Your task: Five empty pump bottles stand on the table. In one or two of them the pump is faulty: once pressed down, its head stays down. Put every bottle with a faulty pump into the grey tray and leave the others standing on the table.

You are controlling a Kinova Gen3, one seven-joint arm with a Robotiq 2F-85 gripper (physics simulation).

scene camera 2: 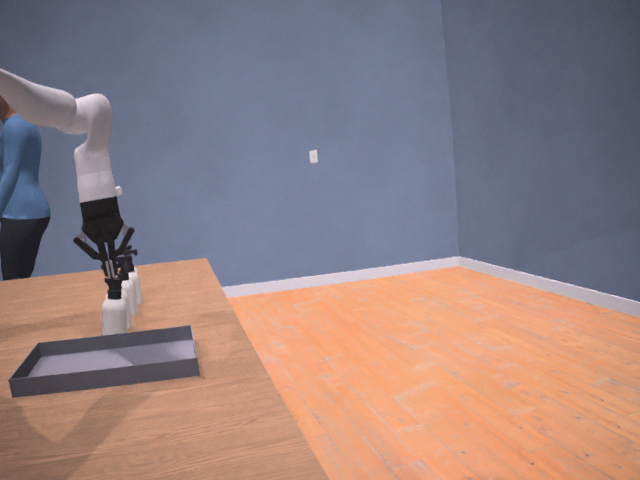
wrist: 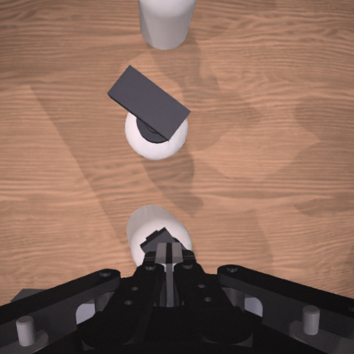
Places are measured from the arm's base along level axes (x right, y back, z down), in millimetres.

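Pixels of known places: gripper, fingertip midpoint: [scene camera 2: 112, 278].
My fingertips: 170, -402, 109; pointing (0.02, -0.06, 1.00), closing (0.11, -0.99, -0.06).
For each thing: its top centre in the pictures, then the offset to it from my fingertips, as dx, dy, dz. Level surfaces: height alone.
- front white bottle, middle of its top: [scene camera 2: 109, 278] +10, +5, -2
- grey tray, middle of its top: [scene camera 2: 108, 349] +178, +29, +93
- wooden table's, its level: dz +123
My gripper [scene camera 2: 110, 277] [wrist: 169, 257] is shut and empty, pointing down with its fingertips right at the black head of the front white bottle [scene camera 2: 114, 316] [wrist: 146, 225]. Whether they touch the head is hard to tell; in the wrist view the fingers partly cover it. This bottle stands upright behind the grey tray [scene camera 2: 104, 378]. More white bottles stand in a row behind it, partly hidden in the scene view. In the wrist view, a neighbouring bottle [wrist: 156, 150] has a broad dark head [wrist: 150, 101], and part of another bottle [wrist: 165, 27] shows at the top edge.
No bottle shows in the tray, which lies in front of the row. The wooden table's [scene camera 2: 170, 434] right edge runs beside the tray and the row. A person in blue [scene camera 2: 24, 170] stands beyond the table at the left. A dark shape shows low at the left in the wrist view.
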